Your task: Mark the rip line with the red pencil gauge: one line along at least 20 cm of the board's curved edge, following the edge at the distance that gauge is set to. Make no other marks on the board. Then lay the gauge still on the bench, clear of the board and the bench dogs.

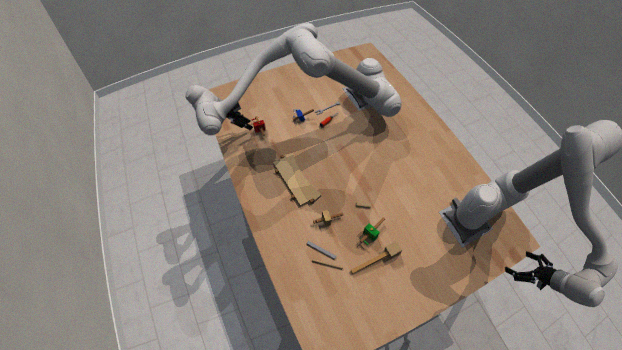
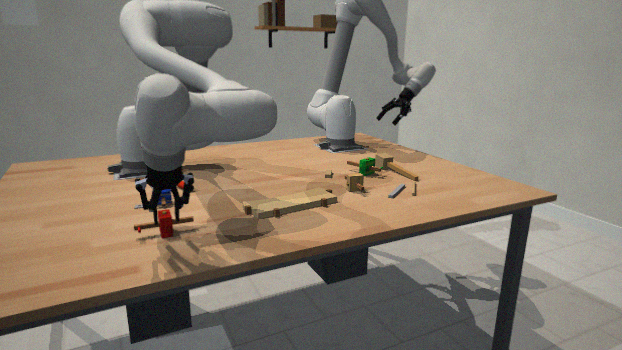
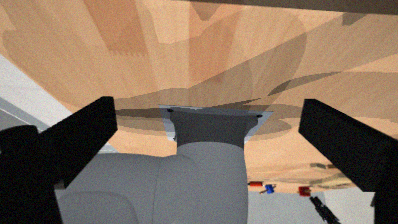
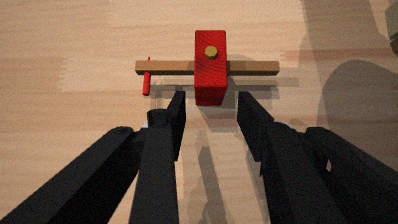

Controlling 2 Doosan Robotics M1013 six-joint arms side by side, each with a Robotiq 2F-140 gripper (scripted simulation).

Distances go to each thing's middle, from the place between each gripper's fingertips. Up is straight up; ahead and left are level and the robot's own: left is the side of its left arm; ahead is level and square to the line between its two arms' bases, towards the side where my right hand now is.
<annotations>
Right now the red pencil gauge (image 4: 210,69) is 70 mm behind my right hand, 10 mm to the right of it and 40 mm below it. Also, from my right hand: pale board (image 1: 297,183) (100 mm behind, 420 mm to the left, 80 mm below).
My left gripper (image 1: 516,261) is now 950 mm to the left of the pale board, 700 mm short of it and 110 mm above it.
</annotations>
